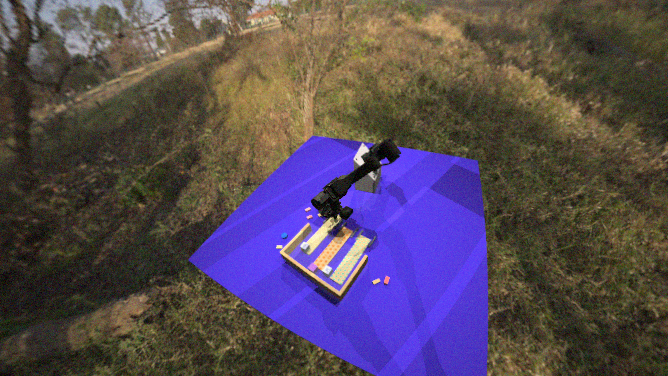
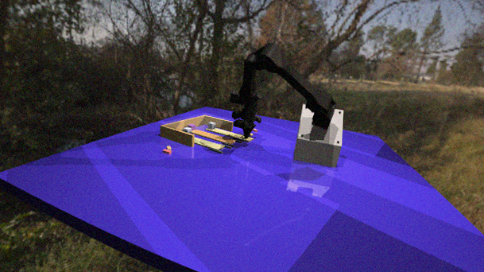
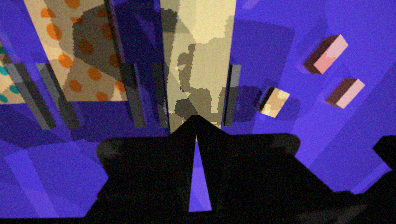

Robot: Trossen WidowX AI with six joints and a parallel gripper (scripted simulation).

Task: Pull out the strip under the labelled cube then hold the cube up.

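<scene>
The strip is 100 mm ahead of my gripper tip and 10 mm to the right of it. Also, from my gripper tip: blue disc 210 mm ahead, 170 mm to the right.
</scene>
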